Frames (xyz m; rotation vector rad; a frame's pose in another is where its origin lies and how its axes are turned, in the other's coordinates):
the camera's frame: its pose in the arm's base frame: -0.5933 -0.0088 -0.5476 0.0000 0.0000 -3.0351
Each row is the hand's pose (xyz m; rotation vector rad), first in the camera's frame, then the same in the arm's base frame.
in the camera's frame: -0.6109 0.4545 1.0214 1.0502 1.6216 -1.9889
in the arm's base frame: 0.0624 -0.3958 0.4738 -1.3259 0.7617 0.4926
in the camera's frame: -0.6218 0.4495 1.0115 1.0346 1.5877 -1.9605
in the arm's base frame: 0.0728 -0.3897 0.4639 -1.3158 0.7608 0.5433
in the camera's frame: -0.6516 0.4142 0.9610 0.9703 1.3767 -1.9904
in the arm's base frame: 0.0986 -0.3514 0.4134 -1.1658 0.7320 0.6689
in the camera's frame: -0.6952 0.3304 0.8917 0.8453 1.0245 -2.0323
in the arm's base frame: 0.1331 -0.2634 0.3441 -0.8958 0.6623 0.8489
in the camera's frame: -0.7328 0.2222 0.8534 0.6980 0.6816 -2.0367
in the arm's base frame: 0.1590 -0.1519 0.3058 -0.6183 0.5692 1.0118
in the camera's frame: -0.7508 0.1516 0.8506 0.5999 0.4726 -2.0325
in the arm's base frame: 0.1694 -0.0797 0.3030 -0.4400 0.5011 1.0926
